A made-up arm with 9 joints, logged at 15 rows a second.
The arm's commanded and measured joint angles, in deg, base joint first. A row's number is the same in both.
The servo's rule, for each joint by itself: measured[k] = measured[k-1] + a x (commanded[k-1-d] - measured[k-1]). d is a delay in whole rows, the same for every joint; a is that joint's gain. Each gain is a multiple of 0.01, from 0.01 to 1. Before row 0 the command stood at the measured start. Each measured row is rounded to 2 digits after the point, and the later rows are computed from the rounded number. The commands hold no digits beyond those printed.
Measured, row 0:
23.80 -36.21 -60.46 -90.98 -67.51 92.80 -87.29 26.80 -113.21
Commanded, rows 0 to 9:
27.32 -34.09 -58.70 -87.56 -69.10 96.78 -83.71 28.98 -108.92
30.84 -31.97 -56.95 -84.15 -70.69 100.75 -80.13 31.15 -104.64
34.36 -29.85 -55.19 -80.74 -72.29 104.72 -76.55 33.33 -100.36
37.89 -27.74 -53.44 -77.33 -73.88 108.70 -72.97 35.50 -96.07
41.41 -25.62 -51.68 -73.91 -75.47 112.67 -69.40 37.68 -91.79
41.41 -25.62 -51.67 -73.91 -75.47 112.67 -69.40 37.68 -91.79
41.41 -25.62 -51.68 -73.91 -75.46 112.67 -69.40 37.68 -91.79
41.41 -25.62 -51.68 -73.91 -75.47 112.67 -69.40 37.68 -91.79
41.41 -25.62 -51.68 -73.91 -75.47 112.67 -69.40 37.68 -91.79
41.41 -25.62 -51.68 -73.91 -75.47 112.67 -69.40 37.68 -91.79
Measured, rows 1 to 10:
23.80 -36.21 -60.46 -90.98 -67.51 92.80 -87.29 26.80 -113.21
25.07 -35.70 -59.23 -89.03 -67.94 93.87 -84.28 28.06 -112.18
27.15 -34.80 -57.63 -86.25 -68.68 95.73 -80.79 29.85 -110.37
29.75 -33.61 -55.92 -83.11 -69.65 98.16 -77.23 31.87 -107.97
32.68 -32.20 -54.18 -79.82 -70.79 101.01 -73.65 33.98 -105.11
35.82 -30.62 -52.43 -76.45 -72.05 104.16 -70.08 36.13 -101.91
37.83 -29.42 -51.90 -75.00 -72.97 106.46 -69.51 37.03 -99.48
39.12 -28.51 -51.75 -74.38 -73.64 108.14 -69.42 37.41 -97.63
39.94 -27.82 -51.70 -74.11 -74.13 109.36 -69.40 37.57 -96.23
40.47 -27.29 -51.69 -74.00 -74.49 110.25 -69.40 37.63 -95.16
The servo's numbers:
d 1
a 0.36 0.24 0.70 0.57 0.27 0.27 0.84 0.58 0.24

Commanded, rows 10 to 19:
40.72 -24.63 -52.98 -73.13 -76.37 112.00 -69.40 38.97 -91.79
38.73 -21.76 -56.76 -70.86 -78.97 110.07 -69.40 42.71 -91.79
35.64 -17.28 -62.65 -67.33 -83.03 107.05 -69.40 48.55 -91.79
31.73 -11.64 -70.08 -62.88 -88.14 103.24 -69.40 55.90 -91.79
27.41 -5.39 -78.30 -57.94 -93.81 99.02 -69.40 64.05 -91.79
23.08 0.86 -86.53 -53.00 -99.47 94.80 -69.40 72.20 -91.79
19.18 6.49 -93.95 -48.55 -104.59 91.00 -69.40 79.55 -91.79
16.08 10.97 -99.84 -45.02 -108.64 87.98 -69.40 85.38 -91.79
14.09 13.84 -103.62 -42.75 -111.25 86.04 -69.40 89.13 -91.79
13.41 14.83 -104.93 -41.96 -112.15 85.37 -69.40 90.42 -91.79
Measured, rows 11 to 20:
40.81 -26.89 -51.68 -73.95 -74.75 110.90 -69.40 37.66 -94.35
40.78 -26.35 -52.59 -73.48 -75.19 111.20 -69.40 38.42 -93.74
40.04 -25.25 -55.51 -71.99 -76.21 110.89 -69.40 40.91 -93.27
38.46 -23.34 -60.51 -69.33 -78.05 109.85 -69.40 45.34 -92.91
36.04 -20.53 -67.21 -65.65 -80.77 108.07 -69.40 51.46 -92.64
32.93 -16.90 -74.97 -61.26 -84.29 105.63 -69.40 58.76 -92.44
29.38 -12.64 -83.06 -56.55 -88.39 102.71 -69.40 66.56 -92.28
25.71 -8.05 -90.68 -51.99 -92.76 99.55 -69.40 74.09 -92.16
22.24 -3.49 -97.09 -48.02 -97.05 96.43 -69.40 80.64 -92.07
19.31 0.67 -101.66 -45.02 -100.88 93.62 -69.40 85.56 -92.00

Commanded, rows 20 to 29:
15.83 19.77 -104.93 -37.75 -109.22 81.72 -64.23 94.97 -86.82
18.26 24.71 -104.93 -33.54 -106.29 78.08 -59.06 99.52 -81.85
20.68 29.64 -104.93 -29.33 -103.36 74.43 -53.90 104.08 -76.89
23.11 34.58 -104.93 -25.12 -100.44 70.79 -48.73 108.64 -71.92
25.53 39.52 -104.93 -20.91 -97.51 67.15 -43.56 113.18 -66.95
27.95 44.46 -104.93 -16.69 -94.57 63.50 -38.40 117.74 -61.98
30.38 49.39 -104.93 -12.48 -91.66 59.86 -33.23 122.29 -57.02
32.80 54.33 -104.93 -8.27 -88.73 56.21 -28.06 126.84 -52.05
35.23 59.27 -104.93 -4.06 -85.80 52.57 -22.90 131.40 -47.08
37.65 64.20 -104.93 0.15 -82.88 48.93 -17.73 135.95 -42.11
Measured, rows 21 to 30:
17.19 4.07 -103.95 -43.28 -103.92 91.39 -69.40 88.38 -91.95
16.70 7.84 -104.64 -40.13 -105.35 88.78 -65.06 92.20 -90.72
17.26 11.89 -104.84 -36.37 -105.60 85.89 -60.02 96.45 -88.59
18.49 16.15 -104.90 -32.36 -105.00 82.80 -54.88 100.88 -85.78
20.15 20.57 -104.92 -28.23 -103.77 79.56 -49.71 105.38 -82.45
22.09 25.12 -104.93 -24.06 -102.08 76.21 -44.54 109.90 -78.73
24.20 29.76 -104.93 -19.86 -100.05 72.78 -39.38 114.45 -74.71
26.42 34.47 -104.93 -15.65 -97.78 69.29 -34.21 119.00 -70.46
28.72 39.24 -104.93 -11.44 -95.34 65.76 -29.04 123.55 -66.04
31.06 44.05 -104.93 -7.23 -92.76 62.20 -23.88 128.10 -61.49

